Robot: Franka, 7 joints.
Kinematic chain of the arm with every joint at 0, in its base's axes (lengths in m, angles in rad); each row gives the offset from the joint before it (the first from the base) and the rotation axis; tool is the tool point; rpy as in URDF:
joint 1: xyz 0 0 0.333 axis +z
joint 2: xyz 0 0 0 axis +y
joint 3: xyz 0 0 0.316 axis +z
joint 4: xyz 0.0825 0 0 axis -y
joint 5: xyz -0.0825 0 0.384 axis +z
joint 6: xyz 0 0 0 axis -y
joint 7: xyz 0.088 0 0 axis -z
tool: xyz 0 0 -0.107 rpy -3.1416 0 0
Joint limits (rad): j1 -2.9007..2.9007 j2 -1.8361..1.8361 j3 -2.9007..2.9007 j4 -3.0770..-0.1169 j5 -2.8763..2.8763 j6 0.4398..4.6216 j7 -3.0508..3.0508
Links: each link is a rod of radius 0.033 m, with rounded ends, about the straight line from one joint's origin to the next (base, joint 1, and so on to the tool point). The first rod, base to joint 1, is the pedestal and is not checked.
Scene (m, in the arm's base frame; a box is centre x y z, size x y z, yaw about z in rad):
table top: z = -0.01
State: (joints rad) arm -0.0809 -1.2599 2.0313 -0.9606 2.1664 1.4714 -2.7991
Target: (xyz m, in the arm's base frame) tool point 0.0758 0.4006 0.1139
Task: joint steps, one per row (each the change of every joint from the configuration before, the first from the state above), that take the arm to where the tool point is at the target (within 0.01 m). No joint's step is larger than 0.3 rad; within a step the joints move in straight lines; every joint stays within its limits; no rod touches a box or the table.
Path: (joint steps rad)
1: -0.0468 -0.0210 -0.0340 -0.2507 -0.0693 -0.0136 0.0000
2: -0.0468 -0.0209 -0.0341 -0.2508 -0.0692 -0.0135 0.0000
3: -0.0468 -0.0210 -0.0340 -0.2507 -0.0693 -0.0136 0.0000
4: -0.0467 -0.0210 -0.0340 -0.2508 -0.0692 -0.0136 0.0000
5: -0.0468 -0.0209 -0.0340 -0.2507 -0.0693 -0.0136 0.0000
6: -0.0468 -0.0210 -0.0341 -0.2508 -0.0693 -0.0135 0.0000

